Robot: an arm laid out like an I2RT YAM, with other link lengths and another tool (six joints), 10 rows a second.
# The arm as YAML. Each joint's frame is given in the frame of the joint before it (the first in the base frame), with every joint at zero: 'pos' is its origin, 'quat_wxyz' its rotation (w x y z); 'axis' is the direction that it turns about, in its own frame. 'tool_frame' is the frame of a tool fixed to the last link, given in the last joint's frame.
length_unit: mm
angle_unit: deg
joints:
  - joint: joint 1
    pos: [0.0, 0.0, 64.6]
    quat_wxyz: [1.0, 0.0, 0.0, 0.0]
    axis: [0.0, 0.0, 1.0]
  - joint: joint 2
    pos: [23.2, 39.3, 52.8]
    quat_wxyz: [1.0, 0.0, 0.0, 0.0]
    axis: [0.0, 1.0, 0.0]
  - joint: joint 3
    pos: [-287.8, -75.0, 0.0]
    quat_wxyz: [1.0, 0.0, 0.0, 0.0]
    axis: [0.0, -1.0, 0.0]
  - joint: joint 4
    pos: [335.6, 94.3, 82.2]
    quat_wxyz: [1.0, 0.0, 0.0, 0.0]
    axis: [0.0, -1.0, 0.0]
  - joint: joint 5
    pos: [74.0, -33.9, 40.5]
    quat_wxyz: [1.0, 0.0, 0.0, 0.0]
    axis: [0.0, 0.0, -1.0]
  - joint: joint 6
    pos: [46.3, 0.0, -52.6]
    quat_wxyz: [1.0, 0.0, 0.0, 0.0]
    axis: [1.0, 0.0, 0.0]
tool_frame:
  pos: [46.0, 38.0, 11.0]
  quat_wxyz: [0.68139, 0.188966, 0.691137, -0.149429]
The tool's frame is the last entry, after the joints.
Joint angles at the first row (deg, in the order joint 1, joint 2, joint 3, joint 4, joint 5, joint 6):
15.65 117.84 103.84 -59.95 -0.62 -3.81
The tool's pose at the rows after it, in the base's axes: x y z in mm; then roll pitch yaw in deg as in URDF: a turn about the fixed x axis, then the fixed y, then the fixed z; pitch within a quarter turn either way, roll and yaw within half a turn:
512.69, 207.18, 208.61, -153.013, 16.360, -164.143
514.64, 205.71, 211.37, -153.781, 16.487, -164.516
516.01, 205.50, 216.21, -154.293, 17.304, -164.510
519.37, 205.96, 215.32, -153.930, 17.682, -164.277
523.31, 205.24, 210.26, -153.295, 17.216, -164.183
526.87, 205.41, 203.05, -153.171, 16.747, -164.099
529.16, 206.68, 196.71, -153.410, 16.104, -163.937
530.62, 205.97, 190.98, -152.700, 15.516, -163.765
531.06, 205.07, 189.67, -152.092, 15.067, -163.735
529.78, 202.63, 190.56, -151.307, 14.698, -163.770
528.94, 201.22, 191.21, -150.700, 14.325, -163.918
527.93, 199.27, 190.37, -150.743, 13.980, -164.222
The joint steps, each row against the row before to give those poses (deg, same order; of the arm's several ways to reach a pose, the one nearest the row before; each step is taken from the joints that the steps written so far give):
-0.37 0.66 0.62 0.34 -0.26 -0.05
-0.33 0.21 0.64 -0.31 -0.75 0.05
-0.15 -0.21 0.36 0.25 -0.57 -0.15
0.00 0.55 0.61 0.31 0.29 -0.22
-0.08 1.09 0.83 -0.21 0.59 -0.17
-0.06 1.11 0.46 0.18 0.09 -0.14
0.02 1.06 0.54 -0.12 -0.26 -0.14
0.00 0.68 0.18 -0.08 0.67 -0.17
0.00 0.32 0.35 -0.47 0.62 -0.03
-0.08 -0.26 -0.10 -0.50 0.78 -0.05
-0.01 -0.09 0.09 -0.53 0.65 0.13
-0.16 -0.17 -0.36 -0.17 0.00 0.14

